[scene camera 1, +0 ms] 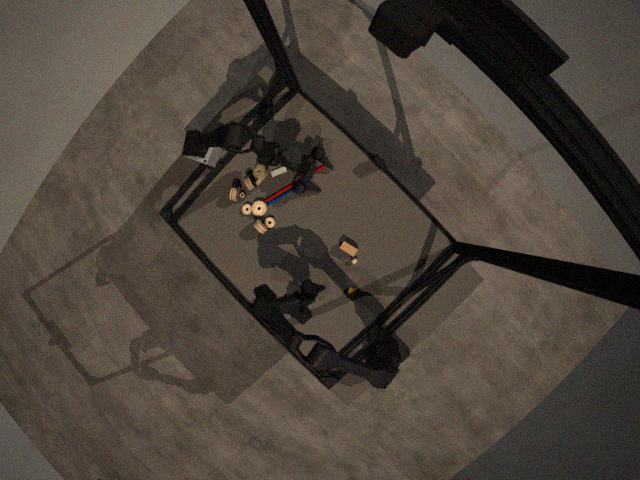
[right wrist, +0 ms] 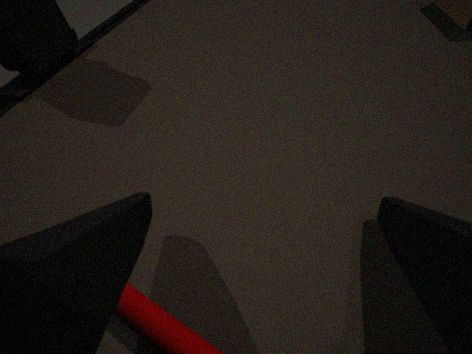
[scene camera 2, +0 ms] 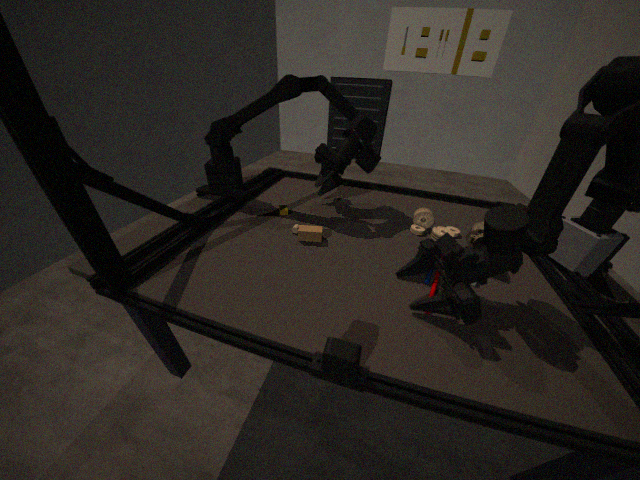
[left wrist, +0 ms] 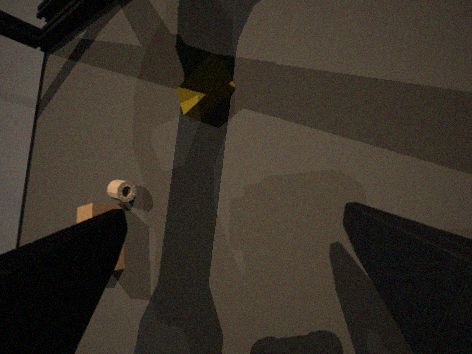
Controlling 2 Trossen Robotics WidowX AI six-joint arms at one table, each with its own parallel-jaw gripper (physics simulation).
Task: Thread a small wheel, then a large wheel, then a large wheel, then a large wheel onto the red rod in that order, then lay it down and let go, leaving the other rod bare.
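Pixels of known places: left gripper, fingertip midpoint: (scene camera 1: 320,293) (scene camera 2: 317,191) (left wrist: 236,216); right gripper, fingertip midpoint: (scene camera 1: 327,181) (right wrist: 265,205) (scene camera 2: 402,289); left arm's base at its link origin: (scene camera 1: 384,367) (scene camera 2: 222,160); right arm's base at its link origin: (scene camera 1: 200,147) (scene camera 2: 592,226).
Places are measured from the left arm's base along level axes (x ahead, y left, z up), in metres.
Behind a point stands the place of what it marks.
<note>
The red rod (scene camera 1: 279,193) {x 0.590, y -0.451, z -0.099 m} (scene camera 2: 434,285) {x 0.510, y -0.553, z -0.098 m} (right wrist: 165,325) {x 0.476, y -0.592, z -0.099 m} lies beside the blue rod (scene camera 1: 279,198) {x 0.584, y -0.434, z -0.100 m} (scene camera 2: 428,277) {x 0.509, y -0.529, z -0.098 m}. A large pale wheel (scene camera 1: 258,203) (scene camera 2: 419,214) is by their lower-left ends in scene camera 1; whether it touches them is unclear. Small wheels (scene camera 1: 244,209) {x 0.697, y -0.349, z -0.095 m} (scene camera 1: 272,224) {x 0.573, y -0.334, z -0.094 m} and more wheels (scene camera 1: 260,226) {x 0.604, y -0.315, z -0.052 m} (scene camera 1: 249,181) {x 0.703, y -0.455, z -0.051 m} (scene camera 1: 233,194) {x 0.745, y -0.390, z -0.051 m} are around it. My right gripper (scene camera 1: 324,178) {x 0.439, y -0.555, z -0.101 m} (scene camera 2: 404,290) {x 0.439, y -0.555, z -0.101 m} (right wrist: 265,205) {x 0.439, y -0.555, z -0.101 m} is open and empty over the rods' far part, one finger covering part of the red rod in its wrist view. My left gripper (scene camera 2: 321,187) {x 0.317, y -0.165, z -0.053 m} (left wrist: 236,216) {x 0.317, y -0.165, z -0.053 m} is open and empty, away from the rods.
A tan block (scene camera 1: 348,248) {x 0.279, y -0.352, z -0.077 m} (scene camera 2: 310,233) {x 0.276, y -0.366, z -0.083 m} lies near a small pale cylinder (scene camera 1: 354,260) {x 0.243, y -0.318, z -0.089 m} (left wrist: 116,189) {x 0.246, y -0.309, z -0.089 m}. A yellow and black object (scene camera 1: 352,292) {x 0.206, y -0.204, z -0.093 m} (scene camera 2: 283,210) {x 0.209, y -0.216, z -0.093 m} (left wrist: 189,101) {x 0.216, y -0.209, z -0.093 m} is farther toward the left arm's base. A white block (scene camera 1: 278,171) {x 0.623, y -0.528, z -0.096 m} lies near the right arm. Dark rails edge the table.
</note>
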